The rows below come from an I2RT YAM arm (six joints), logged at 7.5 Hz.
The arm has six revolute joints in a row. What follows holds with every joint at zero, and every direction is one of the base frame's.
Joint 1 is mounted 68 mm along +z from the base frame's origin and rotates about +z.
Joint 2 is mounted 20 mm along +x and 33.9 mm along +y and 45.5 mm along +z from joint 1 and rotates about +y.
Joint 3 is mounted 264 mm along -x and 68.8 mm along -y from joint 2 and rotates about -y.
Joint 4 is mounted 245 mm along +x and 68.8 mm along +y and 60 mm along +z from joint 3 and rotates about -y.
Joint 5 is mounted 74 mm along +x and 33.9 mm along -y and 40.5 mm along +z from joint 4 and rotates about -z.
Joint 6 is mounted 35.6 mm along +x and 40.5 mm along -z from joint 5 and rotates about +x.
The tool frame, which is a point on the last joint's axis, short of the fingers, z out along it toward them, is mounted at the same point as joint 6; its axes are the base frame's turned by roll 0, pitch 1.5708 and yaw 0 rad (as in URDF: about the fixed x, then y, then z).
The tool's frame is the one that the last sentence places.
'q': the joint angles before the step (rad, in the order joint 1, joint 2, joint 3, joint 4, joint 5, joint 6). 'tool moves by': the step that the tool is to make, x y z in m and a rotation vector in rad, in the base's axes. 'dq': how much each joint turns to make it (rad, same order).
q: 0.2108 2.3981 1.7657 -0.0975 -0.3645 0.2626
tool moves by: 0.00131 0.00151 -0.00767 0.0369 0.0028 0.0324
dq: -0.0008 0.0203 -0.0001 0.0275 -0.0492 0.0058
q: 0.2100 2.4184 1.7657 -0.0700 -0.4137 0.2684
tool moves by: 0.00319 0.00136 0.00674 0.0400 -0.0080 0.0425
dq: -0.0023 0.0034 0.0274 -0.0084 -0.0584 -0.0012
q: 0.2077 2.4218 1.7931 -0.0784 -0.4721 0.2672
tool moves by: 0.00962 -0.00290 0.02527 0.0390 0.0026 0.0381
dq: -0.0126 0.0031 0.1077 -0.1012 -0.0637 -0.0038
